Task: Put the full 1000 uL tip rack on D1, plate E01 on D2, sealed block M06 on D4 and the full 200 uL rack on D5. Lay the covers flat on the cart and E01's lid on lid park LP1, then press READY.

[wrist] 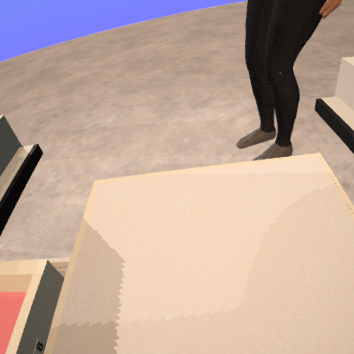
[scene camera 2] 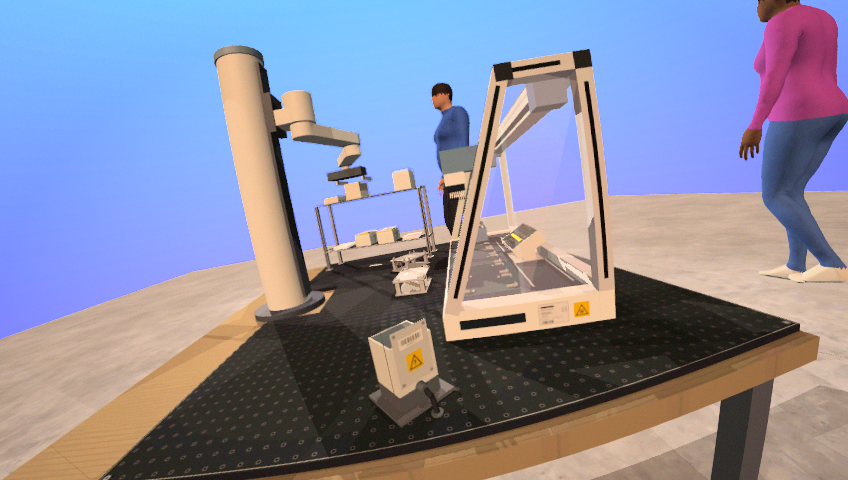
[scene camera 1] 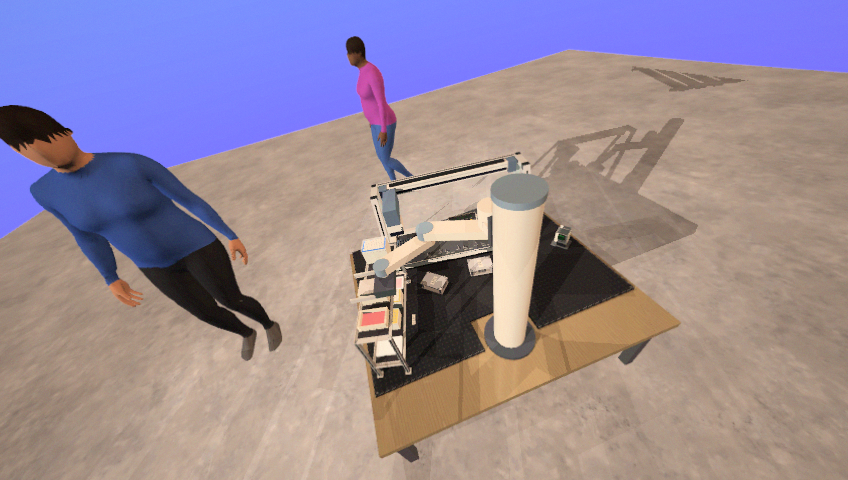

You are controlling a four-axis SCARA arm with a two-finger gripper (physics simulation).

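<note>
My gripper is open and empty, just above a plain cream box on the cart's top shelf. In the wrist view its two fingers stand at the left and right, apart from the box. A red-topped rack stands beside that box. A taller white box stands at the shelf's other end. Yellow-topped boxes sit on the lower shelf of the cart. Plate and block labels are not readable. The deck is inside the gantry frame.
Two low white stands are between cart and arm column. The gantry frame rises over the deck. A small box with a green face stands apart. Two people stand near the table.
</note>
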